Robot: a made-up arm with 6 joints.
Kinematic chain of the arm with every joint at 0, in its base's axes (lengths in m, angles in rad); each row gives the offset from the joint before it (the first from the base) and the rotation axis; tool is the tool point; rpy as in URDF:
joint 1: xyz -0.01 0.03 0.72 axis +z
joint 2: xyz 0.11 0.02 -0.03 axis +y
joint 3: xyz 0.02 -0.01 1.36 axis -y
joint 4: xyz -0.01 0 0.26 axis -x
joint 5: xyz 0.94 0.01 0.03 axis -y
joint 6: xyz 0.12 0.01 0 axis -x
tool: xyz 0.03 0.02 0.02 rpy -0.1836 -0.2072 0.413
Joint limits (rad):
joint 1: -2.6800..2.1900
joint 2: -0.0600..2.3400
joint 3: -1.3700..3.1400
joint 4: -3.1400..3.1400
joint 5: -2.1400..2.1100
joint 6: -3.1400..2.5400
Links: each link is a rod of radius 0.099 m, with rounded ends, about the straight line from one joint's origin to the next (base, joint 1, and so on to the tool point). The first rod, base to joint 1, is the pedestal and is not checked.
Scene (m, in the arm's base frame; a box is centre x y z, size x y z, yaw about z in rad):
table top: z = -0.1
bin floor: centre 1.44 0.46 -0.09 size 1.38 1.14 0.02 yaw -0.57
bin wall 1: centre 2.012 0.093 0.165 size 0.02 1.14 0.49 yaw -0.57
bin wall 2: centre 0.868 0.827 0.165 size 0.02 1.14 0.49 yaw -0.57
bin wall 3: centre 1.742 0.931 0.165 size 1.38 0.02 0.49 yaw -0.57
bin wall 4: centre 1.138 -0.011 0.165 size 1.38 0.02 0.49 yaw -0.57
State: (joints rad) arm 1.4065 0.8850 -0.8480 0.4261 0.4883 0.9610
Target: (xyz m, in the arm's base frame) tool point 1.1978 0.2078 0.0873
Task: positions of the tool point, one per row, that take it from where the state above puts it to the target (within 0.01 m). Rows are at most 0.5 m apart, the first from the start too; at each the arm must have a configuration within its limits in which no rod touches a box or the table.
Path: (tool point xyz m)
1: 0.5132 1.3195 0.5123
2: 0.8972 1.1582 0.6006
3: 1.2243 0.8772 0.6964
4: 1.4559 0.4981 0.7993
5: 1.5618 0.0558 0.9081
6: 1.5241 0.1036 0.6705
7: 1.4470 0.1471 0.4507
8: 1.3361 0.1825 0.2547
9: 1.1978 0.2079 0.0873

